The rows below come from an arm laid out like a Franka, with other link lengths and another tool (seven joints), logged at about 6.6 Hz.
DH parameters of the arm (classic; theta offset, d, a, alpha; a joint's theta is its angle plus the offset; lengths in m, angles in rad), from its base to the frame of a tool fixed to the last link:
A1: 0 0.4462 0 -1.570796
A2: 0 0 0 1.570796
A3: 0 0.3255 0.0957 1.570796
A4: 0 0 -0.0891 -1.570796
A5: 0 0.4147 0 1.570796
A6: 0 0 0.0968 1.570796
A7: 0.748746 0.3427 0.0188 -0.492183
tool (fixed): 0 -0.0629 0 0
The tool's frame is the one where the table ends.
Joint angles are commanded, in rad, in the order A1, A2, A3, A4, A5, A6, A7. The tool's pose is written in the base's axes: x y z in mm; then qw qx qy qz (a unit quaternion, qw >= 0). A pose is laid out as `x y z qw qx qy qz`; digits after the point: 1 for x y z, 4 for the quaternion.
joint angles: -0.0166 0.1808 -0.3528 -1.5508 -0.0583 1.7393 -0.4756
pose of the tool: 658.8 -239.3 490.6 0.2897 0.9062 -0.3003 -0.0688
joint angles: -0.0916 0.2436 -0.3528 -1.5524 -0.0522 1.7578 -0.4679
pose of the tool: 645.8 -288.8 450.1 0.2922 0.8918 -0.3305 -0.1007
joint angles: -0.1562 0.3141 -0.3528 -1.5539 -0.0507 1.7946 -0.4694
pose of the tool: 634.1 -333.6 405.8 0.2976 0.8790 -0.3509 -0.1253
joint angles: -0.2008 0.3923 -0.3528 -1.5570 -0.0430 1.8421 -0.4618
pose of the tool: 626.2 -365.0 355.4 0.3012 0.8680 -0.3666 -0.1468
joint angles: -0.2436 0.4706 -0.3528 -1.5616 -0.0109 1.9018 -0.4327
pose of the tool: 619.5 -391.9 304.0 0.2934 0.8544 -0.3963 -0.1639
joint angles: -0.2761 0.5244 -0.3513 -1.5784 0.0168 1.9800 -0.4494
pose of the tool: 615.9 -412.3 264.6 0.2877 0.8526 -0.4052 -0.1617
